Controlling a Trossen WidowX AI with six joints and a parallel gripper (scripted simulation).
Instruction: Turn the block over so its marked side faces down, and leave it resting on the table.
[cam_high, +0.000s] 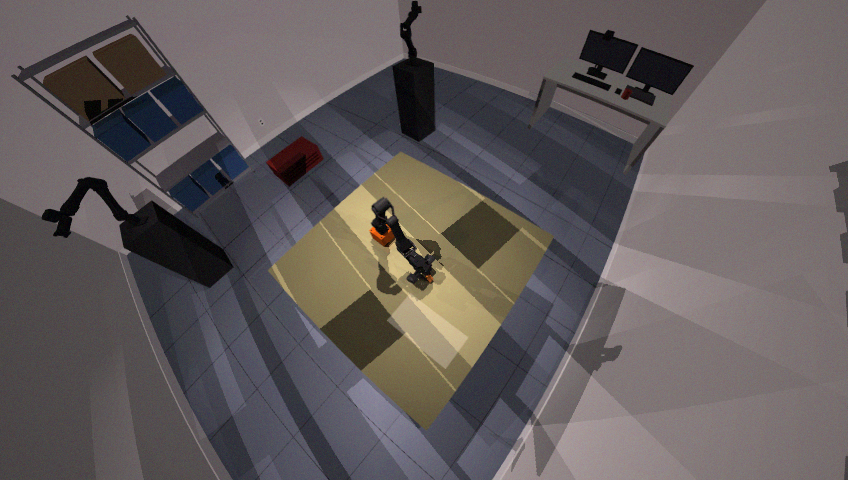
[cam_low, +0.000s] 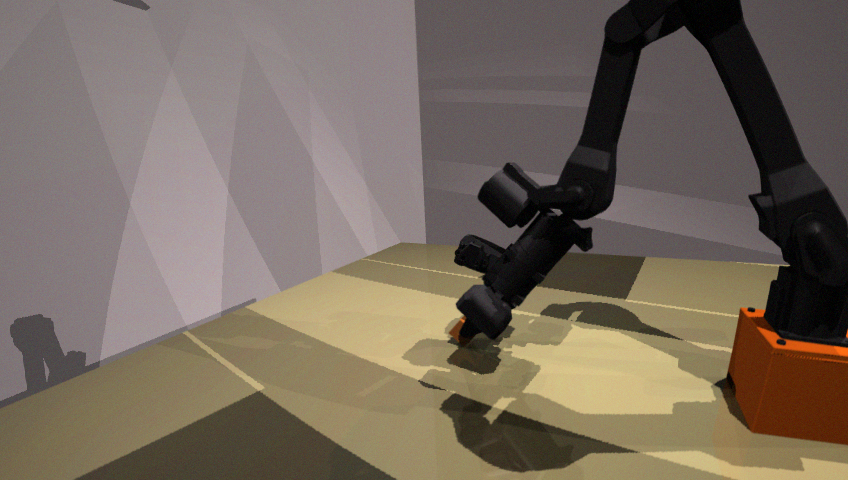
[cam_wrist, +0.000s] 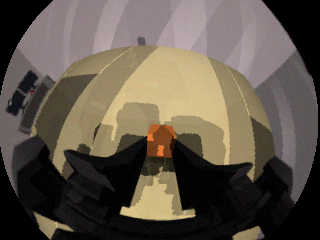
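Now: gripper tip 10 mm past the block.
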